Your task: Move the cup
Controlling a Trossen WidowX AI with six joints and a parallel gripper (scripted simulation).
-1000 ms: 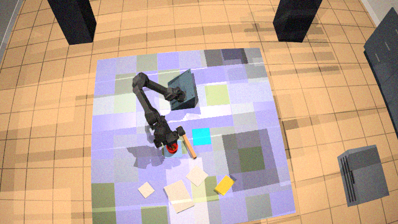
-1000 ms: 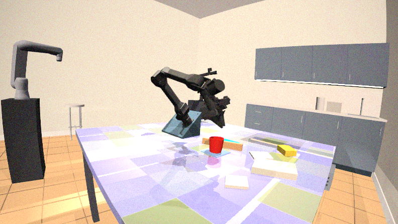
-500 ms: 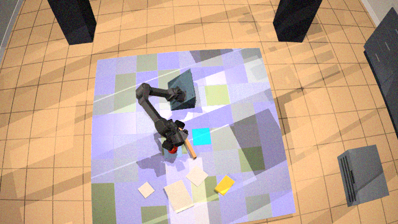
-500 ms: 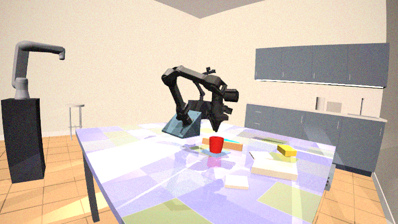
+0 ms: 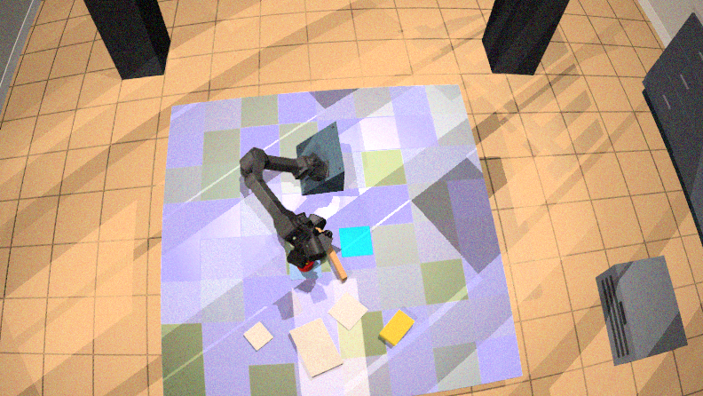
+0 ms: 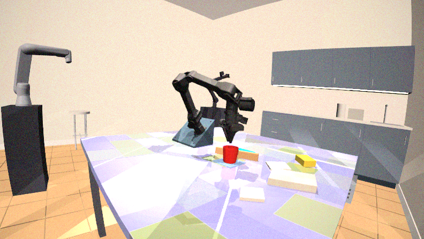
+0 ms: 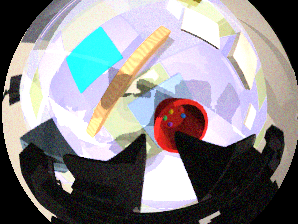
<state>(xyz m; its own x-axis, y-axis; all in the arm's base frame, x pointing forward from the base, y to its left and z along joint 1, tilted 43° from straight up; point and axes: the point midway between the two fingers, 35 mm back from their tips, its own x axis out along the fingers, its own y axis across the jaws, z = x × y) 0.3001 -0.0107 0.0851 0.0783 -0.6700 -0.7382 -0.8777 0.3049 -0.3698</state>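
My gripper tip is now 5 cm above the cup, 3 cm short of it and 2 cm to the left of it. The rest, counted from my gripper tip: wooden stick: 8 cm to the left, 8 cm below, 1 cm behind; then cyan pad: 17 cm to the left, 10 cm below, 5 cm behind.
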